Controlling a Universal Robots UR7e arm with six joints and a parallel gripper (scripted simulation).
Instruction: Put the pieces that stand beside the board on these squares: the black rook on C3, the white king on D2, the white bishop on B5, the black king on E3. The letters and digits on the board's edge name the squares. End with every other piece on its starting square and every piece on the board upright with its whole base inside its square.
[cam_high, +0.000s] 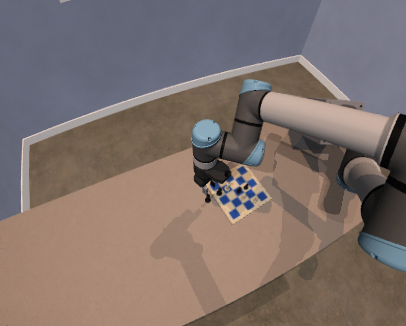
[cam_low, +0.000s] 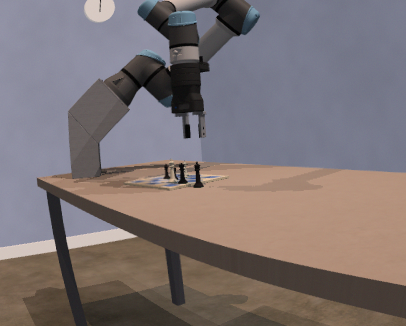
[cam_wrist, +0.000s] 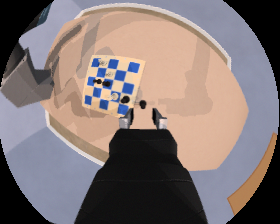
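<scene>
My hand is 110 mm above the black king. Also, from my hand: white king: 100 mm below, 100 mm behind, 20 mm to the right; chessboard: 140 mm below, 140 mm behind, 10 mm to the left; white bishop: 200 mm behind, 110 mm below, 70 mm to the left.
</scene>
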